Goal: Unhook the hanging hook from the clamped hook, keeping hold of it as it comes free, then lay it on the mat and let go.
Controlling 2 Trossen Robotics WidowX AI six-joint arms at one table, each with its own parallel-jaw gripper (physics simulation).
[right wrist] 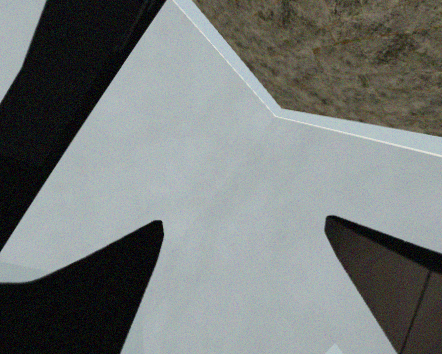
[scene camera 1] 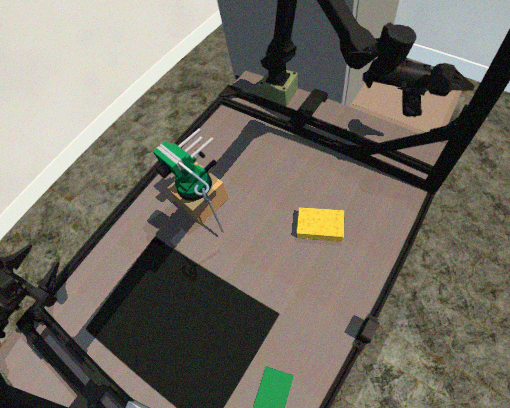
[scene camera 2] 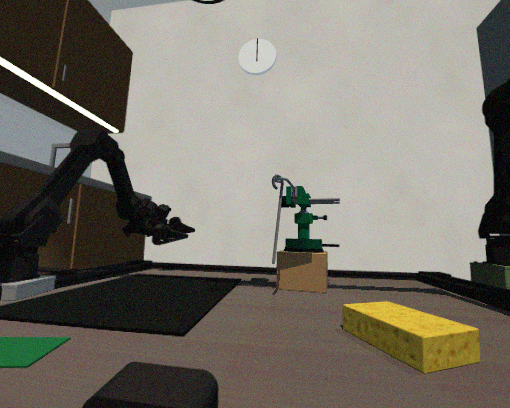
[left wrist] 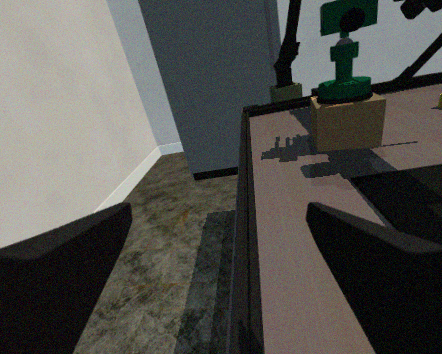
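Note:
The hanging hook is a thin grey rod, curled at its top around the end of the clamped hook. The green vise holds the clamped hook; the hooks cannot be made out in the left wrist view. The black mat lies flat. My left gripper is open and empty, above the table's left edge and well apart from the hooks. My right gripper is open and empty, raised beyond the table's far frame.
A wooden block stands under the vise. A yellow sponge lies right of it. A green sheet lies near the mat. A black frame edges the table.

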